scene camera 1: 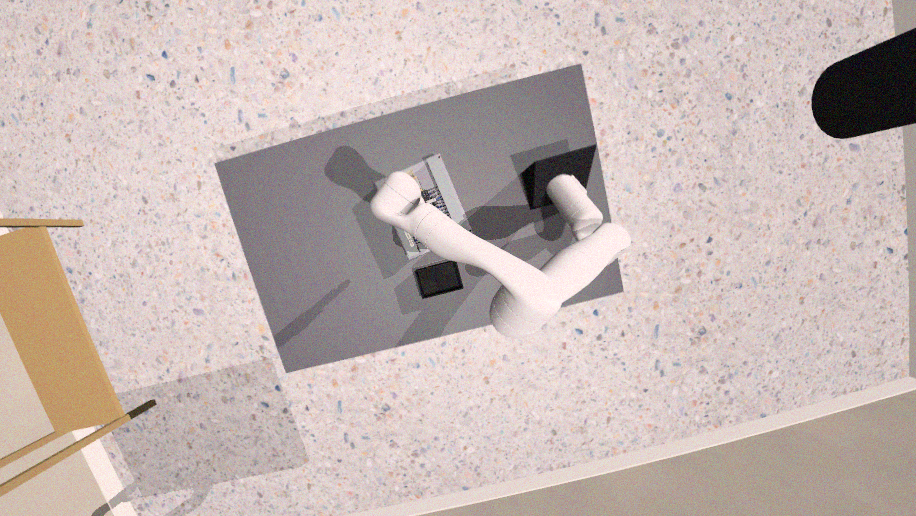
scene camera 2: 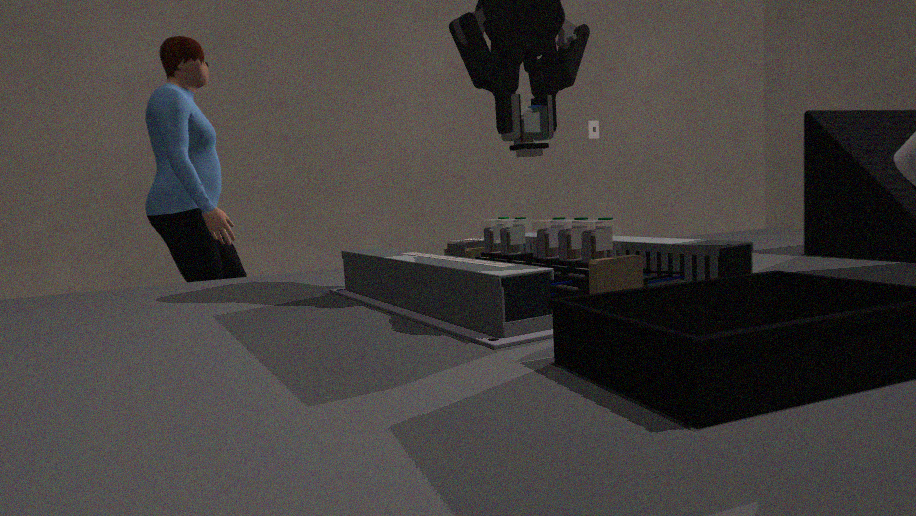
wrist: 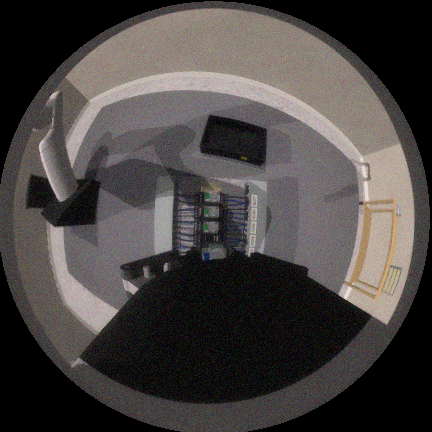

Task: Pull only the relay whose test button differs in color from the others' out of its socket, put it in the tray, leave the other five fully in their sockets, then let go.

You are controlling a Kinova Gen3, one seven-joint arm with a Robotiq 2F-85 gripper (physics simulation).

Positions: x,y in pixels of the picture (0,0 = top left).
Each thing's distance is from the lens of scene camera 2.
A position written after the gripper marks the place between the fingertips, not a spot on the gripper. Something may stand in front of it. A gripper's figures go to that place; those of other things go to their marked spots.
gripper [scene camera 2: 527,140]: 0.56 m
tan end block [scene camera 2: 608,274]: 0.48 m
